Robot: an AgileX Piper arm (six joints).
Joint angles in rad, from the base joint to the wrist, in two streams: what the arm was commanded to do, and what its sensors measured. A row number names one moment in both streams.
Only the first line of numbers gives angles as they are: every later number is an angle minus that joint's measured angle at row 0.
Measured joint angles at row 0:
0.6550, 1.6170, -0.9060, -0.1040, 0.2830, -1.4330
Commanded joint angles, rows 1 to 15:
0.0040, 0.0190, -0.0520, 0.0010, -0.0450, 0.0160
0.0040, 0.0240, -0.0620, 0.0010, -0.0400, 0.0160
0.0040, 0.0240, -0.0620, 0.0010, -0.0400, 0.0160
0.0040, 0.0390, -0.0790, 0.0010, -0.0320, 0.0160
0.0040, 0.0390, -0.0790, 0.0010, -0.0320, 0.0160
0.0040, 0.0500, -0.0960, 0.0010, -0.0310, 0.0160
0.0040, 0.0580, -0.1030, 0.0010, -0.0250, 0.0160
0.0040, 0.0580, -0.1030, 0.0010, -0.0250, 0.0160
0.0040, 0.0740, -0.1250, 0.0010, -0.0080, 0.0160
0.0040, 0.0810, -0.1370, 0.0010, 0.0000, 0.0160
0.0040, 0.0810, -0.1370, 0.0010, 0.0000, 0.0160
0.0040, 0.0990, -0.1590, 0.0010, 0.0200, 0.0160
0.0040, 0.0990, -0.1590, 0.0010, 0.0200, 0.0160
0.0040, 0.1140, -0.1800, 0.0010, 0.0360, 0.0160
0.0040, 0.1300, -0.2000, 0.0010, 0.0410, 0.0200
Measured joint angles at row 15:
0.0080, 0.1240, -0.1590, 0.0040, 0.0880, 0.0010
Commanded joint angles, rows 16 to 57:
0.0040, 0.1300, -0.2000, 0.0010, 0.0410, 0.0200
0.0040, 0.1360, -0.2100, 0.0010, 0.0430, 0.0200
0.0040, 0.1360, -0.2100, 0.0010, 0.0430, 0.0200
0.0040, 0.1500, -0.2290, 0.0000, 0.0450, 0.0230
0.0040, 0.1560, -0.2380, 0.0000, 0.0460, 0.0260
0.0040, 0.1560, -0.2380, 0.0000, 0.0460, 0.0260
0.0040, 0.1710, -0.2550, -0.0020, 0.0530, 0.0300
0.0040, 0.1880, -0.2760, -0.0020, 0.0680, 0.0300
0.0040, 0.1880, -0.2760, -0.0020, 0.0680, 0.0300
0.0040, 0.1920, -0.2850, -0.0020, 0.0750, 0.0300
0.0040, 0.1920, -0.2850, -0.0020, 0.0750, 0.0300
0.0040, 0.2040, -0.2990, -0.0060, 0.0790, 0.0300
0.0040, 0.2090, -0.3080, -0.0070, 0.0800, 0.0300
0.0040, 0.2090, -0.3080, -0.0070, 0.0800, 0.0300
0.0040, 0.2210, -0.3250, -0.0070, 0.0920, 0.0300
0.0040, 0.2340, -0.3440, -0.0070, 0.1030, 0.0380
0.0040, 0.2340, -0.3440, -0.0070, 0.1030, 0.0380
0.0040, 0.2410, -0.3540, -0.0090, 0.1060, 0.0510
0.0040, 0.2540, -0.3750, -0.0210, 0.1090, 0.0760
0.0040, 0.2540, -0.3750, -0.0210, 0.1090, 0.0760
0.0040, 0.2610, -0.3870, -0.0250, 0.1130, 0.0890
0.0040, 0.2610, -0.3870, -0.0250, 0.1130, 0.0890
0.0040, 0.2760, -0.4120, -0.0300, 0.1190, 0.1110
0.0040, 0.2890, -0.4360, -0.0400, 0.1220, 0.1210
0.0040, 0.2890, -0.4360, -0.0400, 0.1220, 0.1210
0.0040, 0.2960, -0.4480, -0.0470, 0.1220, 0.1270
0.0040, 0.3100, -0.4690, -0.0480, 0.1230, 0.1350
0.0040, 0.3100, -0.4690, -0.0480, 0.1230, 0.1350
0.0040, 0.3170, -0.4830, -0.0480, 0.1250, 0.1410
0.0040, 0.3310, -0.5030, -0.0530, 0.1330, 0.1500
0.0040, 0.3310, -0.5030, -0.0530, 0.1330, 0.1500
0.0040, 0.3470, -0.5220, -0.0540, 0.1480, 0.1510
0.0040, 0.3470, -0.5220, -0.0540, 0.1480, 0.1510
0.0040, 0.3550, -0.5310, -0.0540, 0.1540, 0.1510
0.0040, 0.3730, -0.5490, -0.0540, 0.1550, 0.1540
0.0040, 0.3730, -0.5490, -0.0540, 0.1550, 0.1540
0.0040, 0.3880, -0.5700, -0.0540, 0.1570, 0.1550
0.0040, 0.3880, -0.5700, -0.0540, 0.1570, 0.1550
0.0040, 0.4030, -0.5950, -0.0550, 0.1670, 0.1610
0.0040, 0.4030, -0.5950, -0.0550, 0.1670, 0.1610
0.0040, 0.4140, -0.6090, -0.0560, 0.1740, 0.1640
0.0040, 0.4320, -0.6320, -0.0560, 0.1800, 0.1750
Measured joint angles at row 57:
0.0120, 0.4250, -0.5900, -0.0420, 0.1990, 0.1400
